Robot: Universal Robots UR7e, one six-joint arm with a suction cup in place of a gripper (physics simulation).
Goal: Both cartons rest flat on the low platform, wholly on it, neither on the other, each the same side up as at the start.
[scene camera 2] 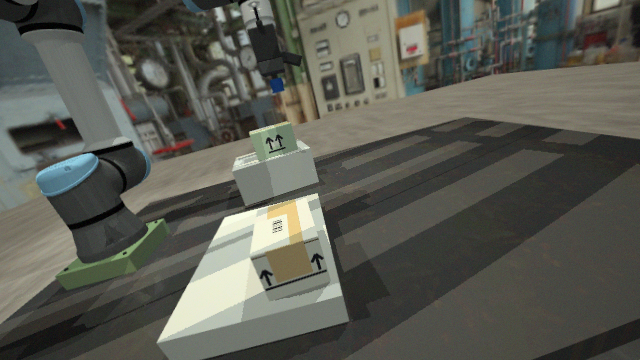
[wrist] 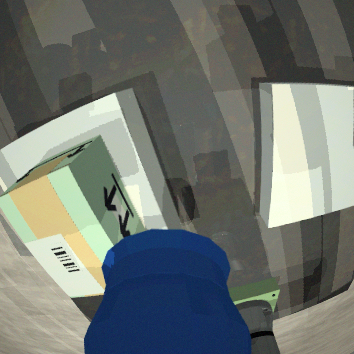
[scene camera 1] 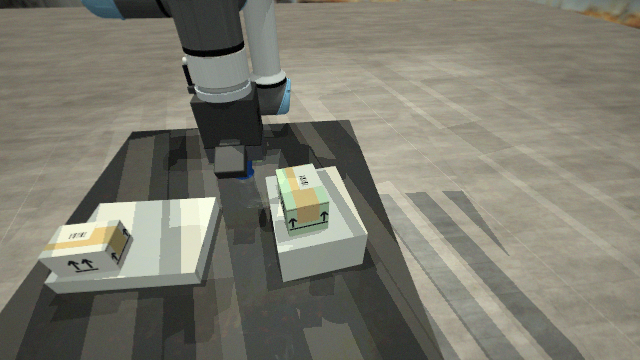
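Seen in the pictures: hand at its tool point: (scene camera 2: 278, 91) (wrist: 165, 279); arm's base at its link origin: (scene camera 2: 116, 243) (wrist: 243, 315).
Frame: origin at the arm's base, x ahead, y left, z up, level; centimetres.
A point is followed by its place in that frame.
Note:
A white carton (scene camera 1: 85, 242) @[x 49.6, y -25.1, z 7.9 cm] (scene camera 2: 287, 250) @[x 48.8, y -33.0, z 7.2 cm] with tan tape rests flat near one end of the low platform (scene camera 1: 170, 220) @[x 38.2, y -13.3, z 0.4 cm] (scene camera 2: 200, 300) @[x 33.6, y -29.5, z 0.3 cm] (wrist: 312, 160) @[x 42.0, y -10.9, z 0.4 cm], label up and side arrows pointing up. A green carton (scene camera 1: 303, 200) @[x 50.0, y 21.9, z 16.3 cm] (scene camera 2: 274, 142) @[x 45.7, y 17.1, z 11.9 cm] (wrist: 57, 215) @[x 48.5, y 20.8, z 16.3 cm] with tan tape stands on the taller white block (scene camera 1: 325, 256) @[x 54.7, y 26.1, z 2.4 cm] (scene camera 2: 280, 181) @[x 44.2, y 14.1, z -0.2 cm] (wrist: 102, 111) @[x 54.6, y 17.5, z 7.5 cm], label up and side arrows pointing up. My gripper (scene camera 1: 246, 172) @[x 51.6, y 11.6, z 25.8 cm] (scene camera 2: 277, 86) (wrist: 167, 242), a blue suction cup, is open with nothing on it. It hangs above and beside the green carton, apart from it. The white carton does not show in the wrist view.
The arm's green base plate (scene camera 2: 112, 262) @[x 4.9, y -8.9, z -0.6 cm] (wrist: 257, 292) @[x 8.7, y -3.2, z -0.9 cm] stands on the dark table (scene camera 1: 200, 325) @[x 64.2, y -1.4, z -4.5 cm] (scene camera 2: 475, 225) @[x 80.1, y -24.8, z -4.5 cm], to one side of both supports. A gap of dark table separates the low platform from the taller block, which rises higher. Machinery and a control cabinet (scene camera 2: 350, 50) stand in the background.

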